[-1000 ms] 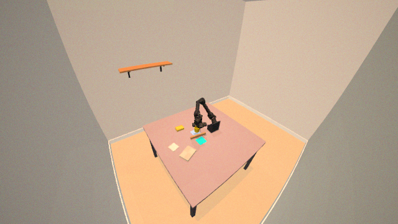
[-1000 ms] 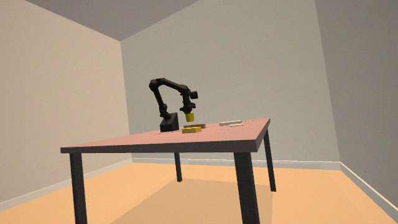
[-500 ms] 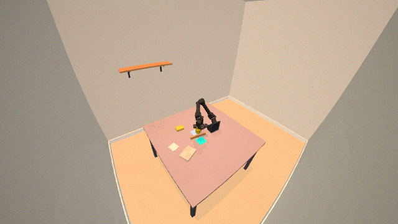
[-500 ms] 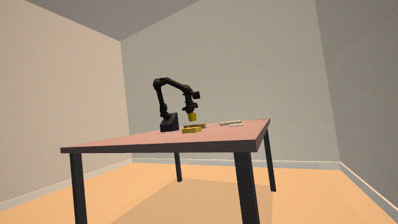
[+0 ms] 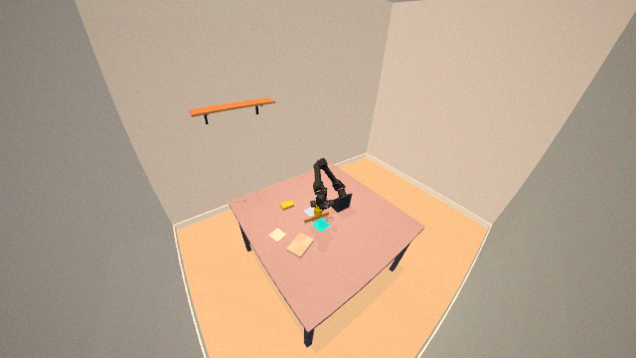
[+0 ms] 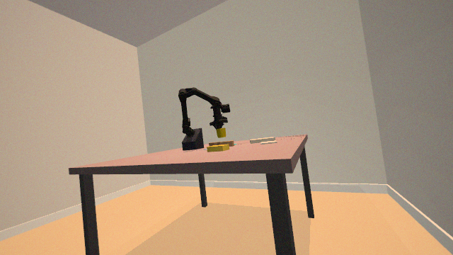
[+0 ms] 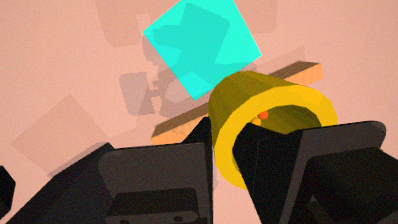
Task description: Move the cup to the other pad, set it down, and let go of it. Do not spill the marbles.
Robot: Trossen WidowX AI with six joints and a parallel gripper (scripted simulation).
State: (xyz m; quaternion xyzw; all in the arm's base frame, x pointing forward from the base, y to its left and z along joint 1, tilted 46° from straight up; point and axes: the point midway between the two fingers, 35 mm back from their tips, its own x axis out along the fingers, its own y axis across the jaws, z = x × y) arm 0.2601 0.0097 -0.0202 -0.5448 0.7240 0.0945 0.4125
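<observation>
My gripper tip is 110 mm above the cyan pad, 50 mm to the right of it and 30 mm short of it. The rest, counted from my gripper tip: yellow cup 20 mm to the right, 20 mm ahead; then small marble 30 mm to the right, 30 mm ahead, 20 mm below; then orange wooden bar 90 mm below, 30 mm to the right, 20 mm ahead.
</observation>
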